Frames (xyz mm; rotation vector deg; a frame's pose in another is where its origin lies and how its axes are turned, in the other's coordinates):
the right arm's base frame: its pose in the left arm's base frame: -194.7 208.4 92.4 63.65 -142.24 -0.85
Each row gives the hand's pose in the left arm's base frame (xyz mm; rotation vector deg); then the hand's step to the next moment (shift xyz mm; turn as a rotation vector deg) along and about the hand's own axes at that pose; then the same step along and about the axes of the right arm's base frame.
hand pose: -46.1 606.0 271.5 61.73 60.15 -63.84
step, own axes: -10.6 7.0 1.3 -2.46 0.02 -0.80
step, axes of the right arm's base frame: 0.1 -1.2 -12.7 0.24 1.46 -2.12
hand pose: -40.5 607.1 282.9 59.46 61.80 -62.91
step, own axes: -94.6 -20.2 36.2 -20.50 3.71 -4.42
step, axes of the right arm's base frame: 68.6 19.4 -74.7 1.22 8.48 -19.50
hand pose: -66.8 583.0 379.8 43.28 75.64 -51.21
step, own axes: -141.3 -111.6 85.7 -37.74 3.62 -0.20
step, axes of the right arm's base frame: 172.7 -5.4 -99.5 8.09 9.36 -35.84
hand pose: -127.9 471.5 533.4 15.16 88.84 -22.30
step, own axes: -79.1 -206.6 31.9 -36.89 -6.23 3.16
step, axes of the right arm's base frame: 206.0 -78.7 -36.3 16.06 2.93 -33.81
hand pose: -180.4 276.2 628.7 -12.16 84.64 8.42
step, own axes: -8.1 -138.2 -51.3 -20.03 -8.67 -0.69
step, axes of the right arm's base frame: 119.8 -83.9 20.1 13.49 -1.47 -17.11
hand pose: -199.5 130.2 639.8 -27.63 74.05 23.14
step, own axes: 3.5 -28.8 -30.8 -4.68 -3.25 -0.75
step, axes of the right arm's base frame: 32.0 -22.9 15.5 4.01 -1.39 -3.87
